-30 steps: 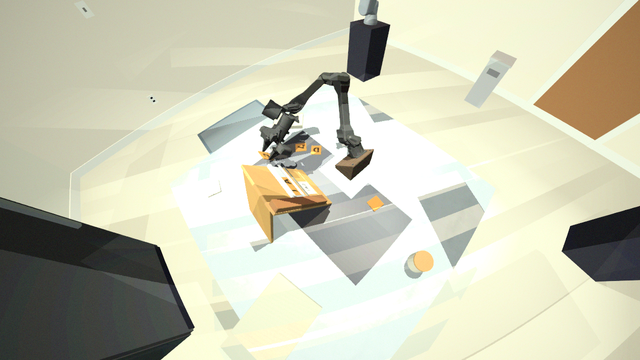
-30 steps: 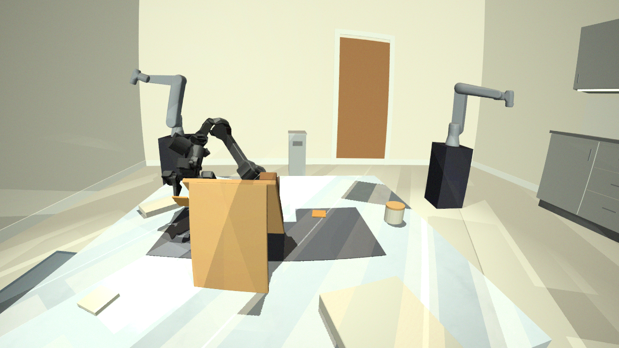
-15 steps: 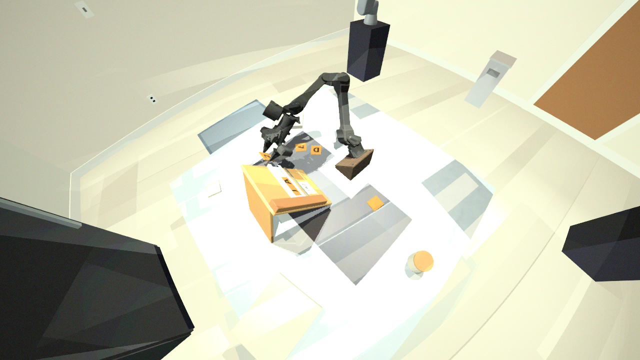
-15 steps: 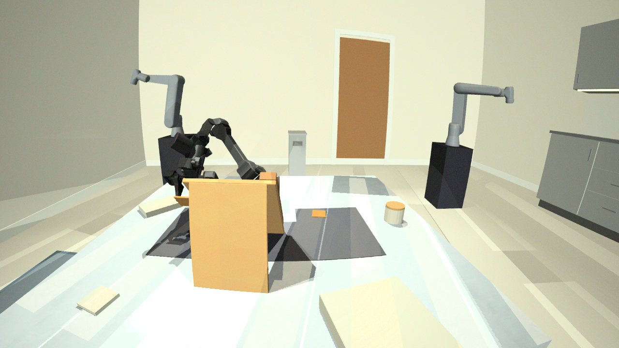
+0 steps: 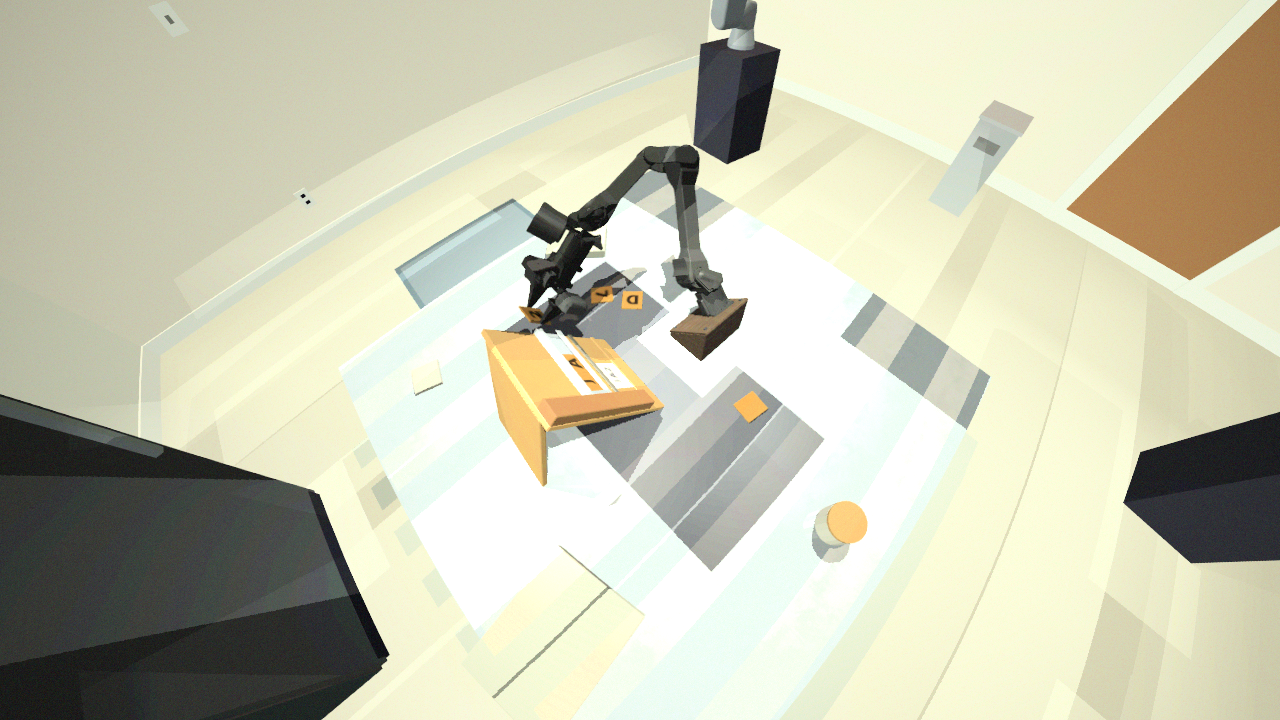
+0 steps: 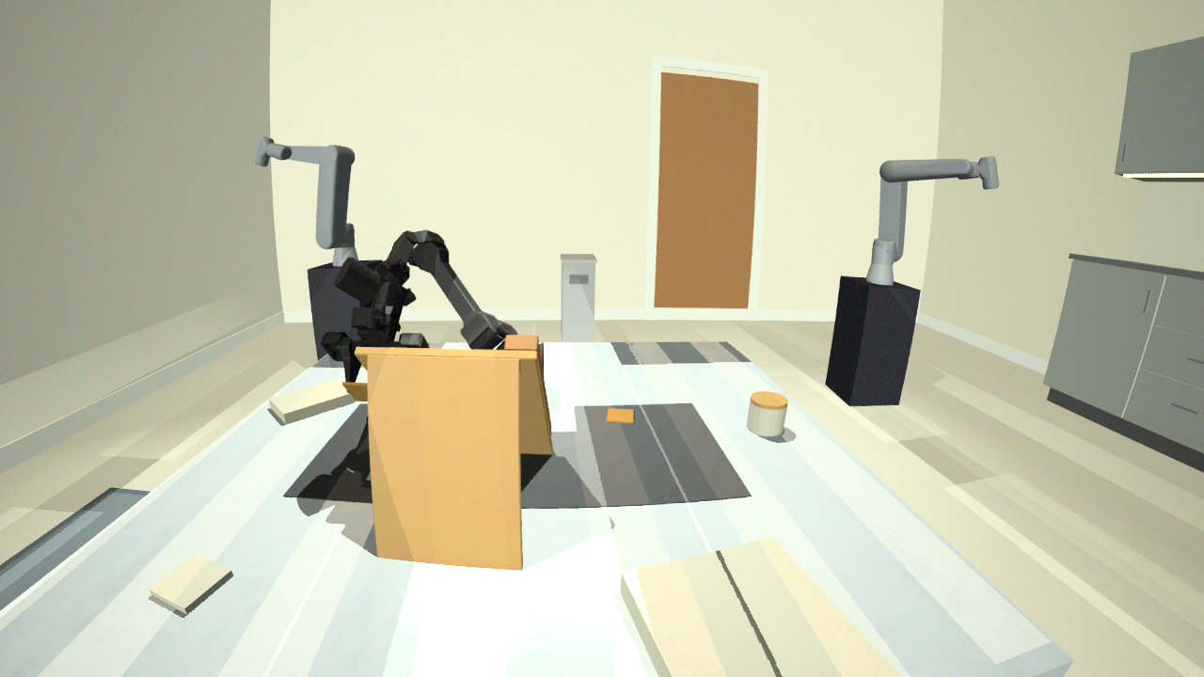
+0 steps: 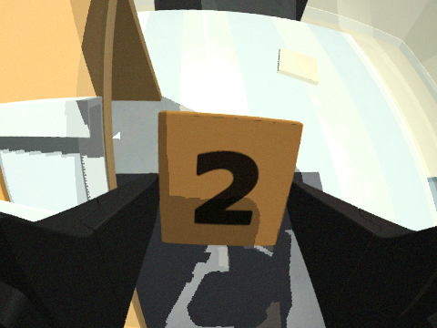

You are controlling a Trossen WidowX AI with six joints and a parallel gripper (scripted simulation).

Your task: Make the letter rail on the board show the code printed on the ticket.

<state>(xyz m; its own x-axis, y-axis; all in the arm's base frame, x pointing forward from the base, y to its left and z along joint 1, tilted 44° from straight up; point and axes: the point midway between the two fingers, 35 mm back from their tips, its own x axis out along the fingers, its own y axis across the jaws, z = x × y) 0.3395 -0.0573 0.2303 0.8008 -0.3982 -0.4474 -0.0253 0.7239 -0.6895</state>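
My gripper tip is now 70 mm past the white ticket, 190 mm to the right of it and 80 mm above it. From my gripper tip the other things lie so: grey mat (170 mm behind, 220 mm to the left, 160 mm below); pale pad (310 mm ahead, 150 mm to the right, 150 mm below); round tan-lidded canister (240 mm behind, 720 mm to the left, 120 mm below).
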